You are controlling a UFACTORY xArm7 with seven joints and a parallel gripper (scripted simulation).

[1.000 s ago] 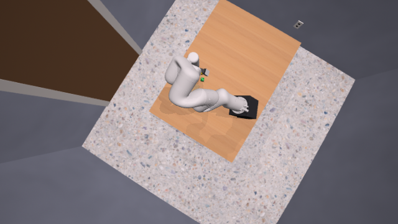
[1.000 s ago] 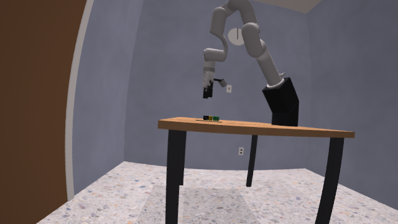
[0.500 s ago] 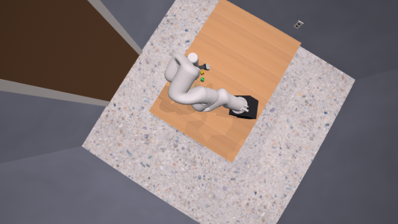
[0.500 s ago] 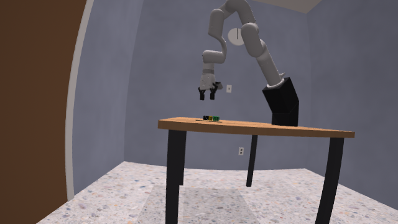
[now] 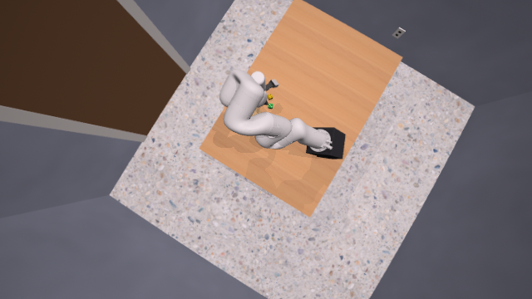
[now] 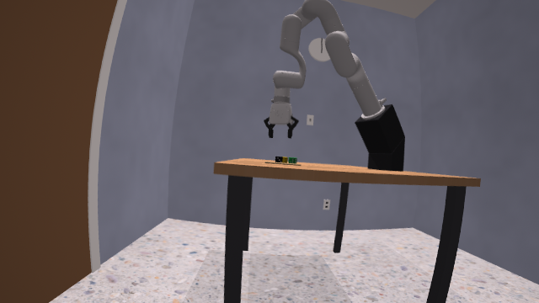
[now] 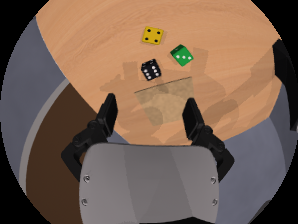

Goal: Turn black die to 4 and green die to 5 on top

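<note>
My hand is 11 cm above the black die. Round my hand: yellow die: 3 cm behind, 6 cm to the right, 11 cm below; tan mat: 12 cm to the left, 12 cm below; green die: 7 cm behind, 1 cm to the right, 11 cm below.
</note>
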